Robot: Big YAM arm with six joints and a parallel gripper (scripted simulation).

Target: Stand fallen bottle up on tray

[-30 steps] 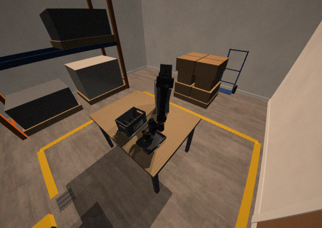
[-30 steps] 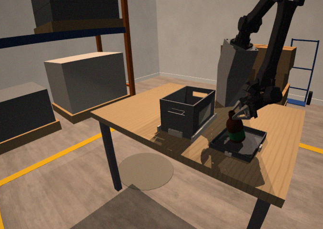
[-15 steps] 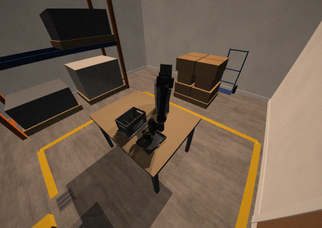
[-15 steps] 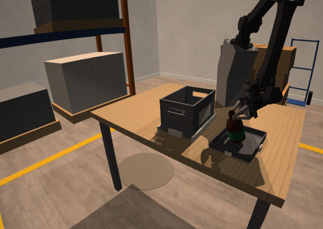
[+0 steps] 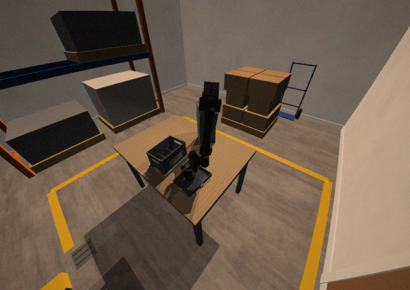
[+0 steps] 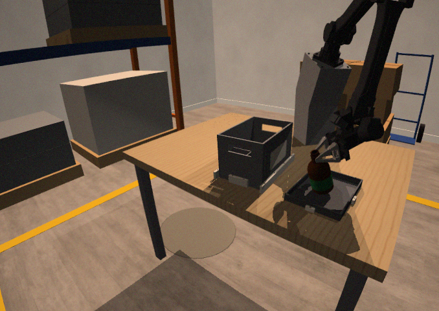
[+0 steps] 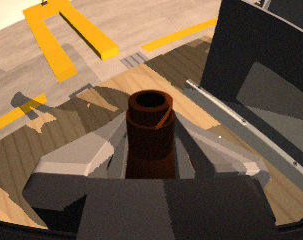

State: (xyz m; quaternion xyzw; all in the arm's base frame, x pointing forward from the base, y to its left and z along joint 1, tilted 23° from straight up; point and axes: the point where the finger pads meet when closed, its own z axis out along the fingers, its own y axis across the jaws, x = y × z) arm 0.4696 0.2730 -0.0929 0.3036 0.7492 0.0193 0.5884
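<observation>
Right now my hand is 2 cm past the brown bottle, 1 cm to the right of it and 5 cm above it. From my hand the other things lie so: tray: 5 cm behind, 3 cm to the left, 13 cm below; then dark crate: 1 cm behind, 26 cm to the right, 6 cm below.
</observation>
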